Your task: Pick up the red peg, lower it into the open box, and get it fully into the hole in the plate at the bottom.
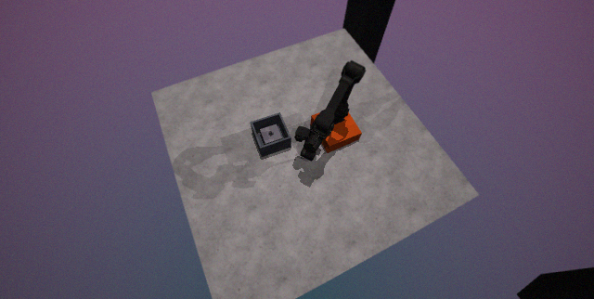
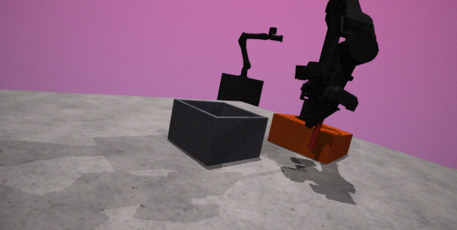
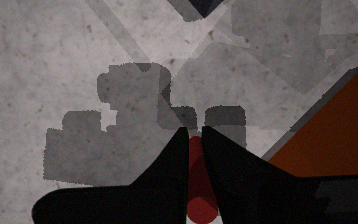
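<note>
Now: the plate 17 cm to the right of my gripper tip, 12 cm ahead of it and 5 cm below it. The rest, counted from my gripper tip: dark box (17 cm to the right, 12 cm ahead, 7 cm below); red peg (2 cm to the left, 2 cm behind, 1 cm below).
</note>
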